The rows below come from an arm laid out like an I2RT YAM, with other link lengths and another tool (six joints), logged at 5 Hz.
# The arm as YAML. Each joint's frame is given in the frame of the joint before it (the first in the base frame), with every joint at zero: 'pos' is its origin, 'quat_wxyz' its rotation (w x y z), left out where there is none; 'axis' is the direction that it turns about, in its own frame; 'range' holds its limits. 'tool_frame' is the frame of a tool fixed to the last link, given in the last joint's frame.
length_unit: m
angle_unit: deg
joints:
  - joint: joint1
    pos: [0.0, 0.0, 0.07]
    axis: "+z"
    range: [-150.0, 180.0]
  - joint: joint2
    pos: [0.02, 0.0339, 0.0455]
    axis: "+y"
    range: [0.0, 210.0]
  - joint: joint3
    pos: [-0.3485, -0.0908, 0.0]
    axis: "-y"
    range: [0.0, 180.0]
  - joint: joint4
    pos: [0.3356, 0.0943, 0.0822]
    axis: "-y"
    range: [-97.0, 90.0]
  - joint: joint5
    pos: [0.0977, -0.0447, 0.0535]
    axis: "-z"
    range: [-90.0, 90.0]
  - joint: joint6
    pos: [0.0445, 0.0, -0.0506]
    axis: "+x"
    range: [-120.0, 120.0]
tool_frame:
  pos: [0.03, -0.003, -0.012]
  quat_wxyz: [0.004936, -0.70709, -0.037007, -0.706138]
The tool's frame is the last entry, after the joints.
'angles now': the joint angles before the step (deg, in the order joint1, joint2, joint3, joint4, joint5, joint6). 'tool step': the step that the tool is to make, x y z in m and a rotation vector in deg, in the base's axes. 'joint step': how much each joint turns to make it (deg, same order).
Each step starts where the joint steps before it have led.
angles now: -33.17, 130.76, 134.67, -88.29, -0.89, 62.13
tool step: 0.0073, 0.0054, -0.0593, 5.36, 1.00, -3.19
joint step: 0.31, 0.00, -10.17, 6.59, -3.71, 3.76
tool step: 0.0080, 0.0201, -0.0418, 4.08, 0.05, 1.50
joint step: 1.64, -0.01, -7.16, 4.96, -3.43, 0.20
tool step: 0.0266, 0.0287, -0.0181, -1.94, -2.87, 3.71
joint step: 3.71, 0.01, -2.97, 6.43, 0.28, -0.01
